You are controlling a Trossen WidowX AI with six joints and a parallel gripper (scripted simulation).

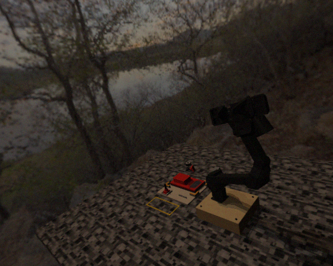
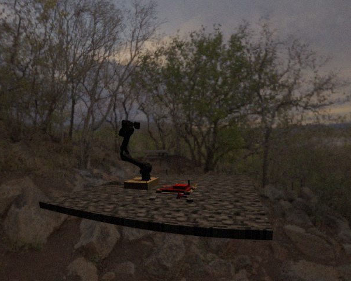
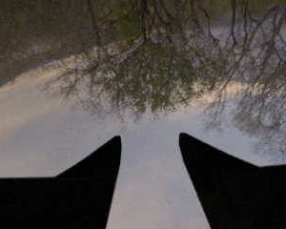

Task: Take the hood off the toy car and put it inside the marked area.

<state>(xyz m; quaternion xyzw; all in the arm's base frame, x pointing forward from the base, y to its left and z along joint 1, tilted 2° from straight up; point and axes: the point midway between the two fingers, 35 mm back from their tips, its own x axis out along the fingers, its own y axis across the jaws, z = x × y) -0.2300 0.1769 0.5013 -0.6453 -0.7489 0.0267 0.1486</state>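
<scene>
The red hood is 580 mm ahead of my gripper tip, 260 mm to the right of it and 530 mm below it.
</scene>
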